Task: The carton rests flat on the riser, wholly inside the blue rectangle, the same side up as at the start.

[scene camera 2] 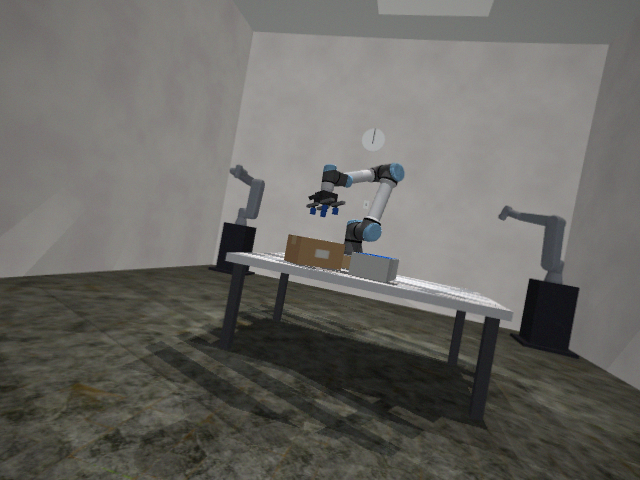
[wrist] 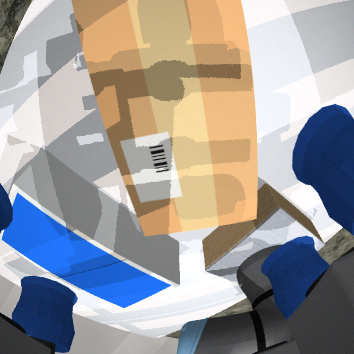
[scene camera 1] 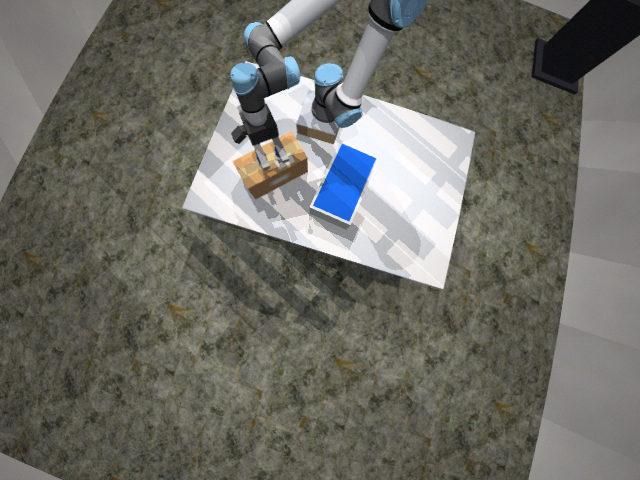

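The brown carton lies flat on the table, tape and a barcode label on its top face. It is beside the grey riser and apart from it. The blue rectangle covers most of the riser's top, and nothing stands on it. My gripper has its four blue suction cups pointing down, high above the carton with a clear gap. It holds nothing. In the wrist view the carton's far end is cut off by the frame.
The arm's base stands on a low block with brown sides, close behind the carton and the riser. The white table carries them all. Grey robots on black pedestals stand away from the table.
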